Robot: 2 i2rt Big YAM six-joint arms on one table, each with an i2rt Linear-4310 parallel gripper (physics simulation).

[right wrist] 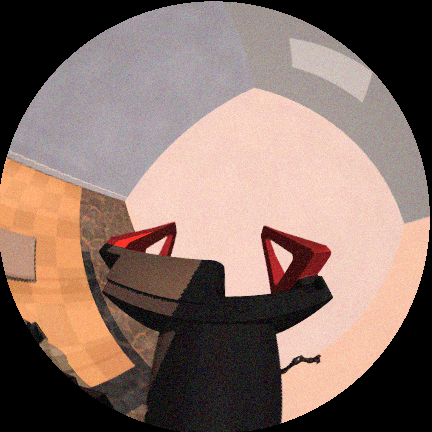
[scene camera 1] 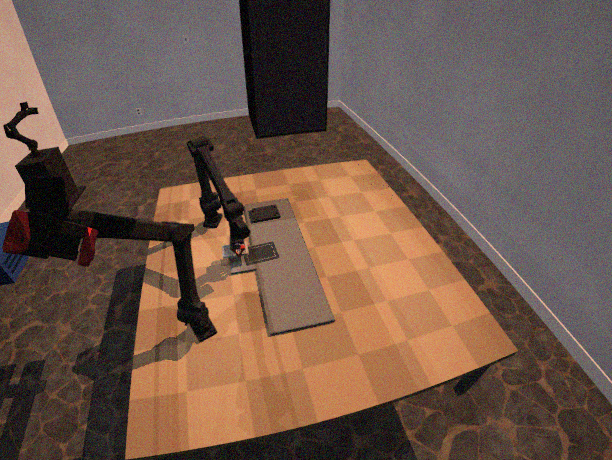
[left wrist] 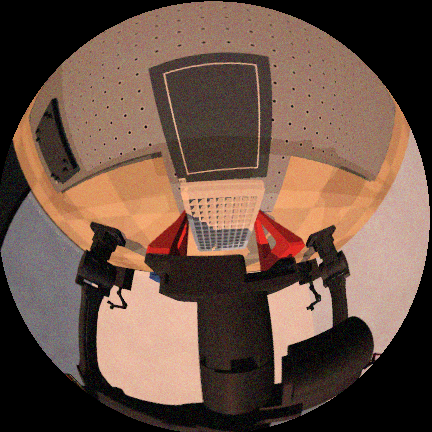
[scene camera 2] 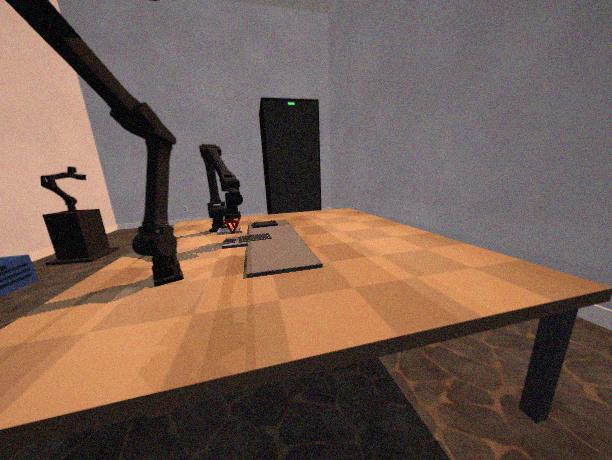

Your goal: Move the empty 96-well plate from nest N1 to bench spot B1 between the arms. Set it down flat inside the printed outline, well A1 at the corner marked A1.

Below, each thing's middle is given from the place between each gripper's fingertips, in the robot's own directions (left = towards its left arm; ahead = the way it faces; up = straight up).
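Labels:
The well plate [left wrist: 221,213] is 820 mm to the left of my right hand, 790 mm below it and 130 mm ahead of it. As for my left gripper, I see it 20 mm past the well plate and 10 mm below the plate.

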